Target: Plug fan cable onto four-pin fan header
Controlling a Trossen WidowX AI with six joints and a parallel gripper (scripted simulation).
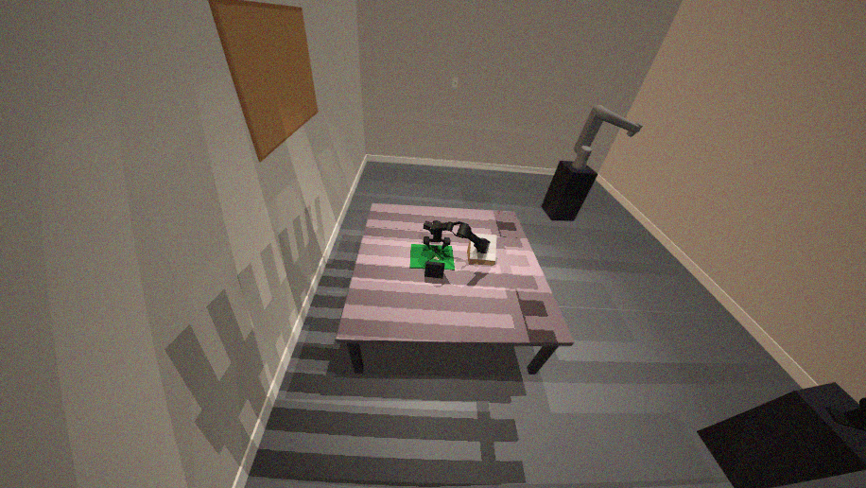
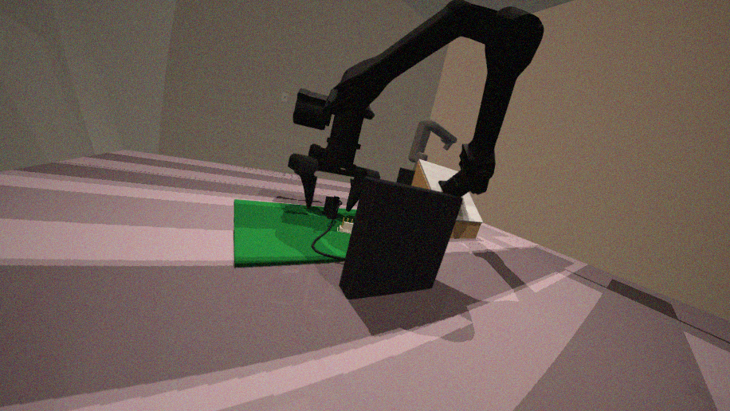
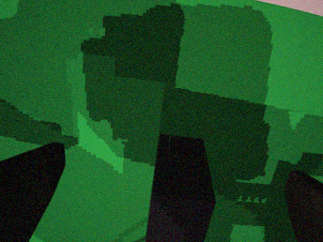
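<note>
My gripper tip is now 60 mm to the right of the green board, 30 mm short of it and 30 mm above it. From my gripper tip the other things lie so: black fan block: 230 mm to the left, 40 mm ahead, 40 mm above; then black plug: 10 mm to the left, 10 mm above.
</note>
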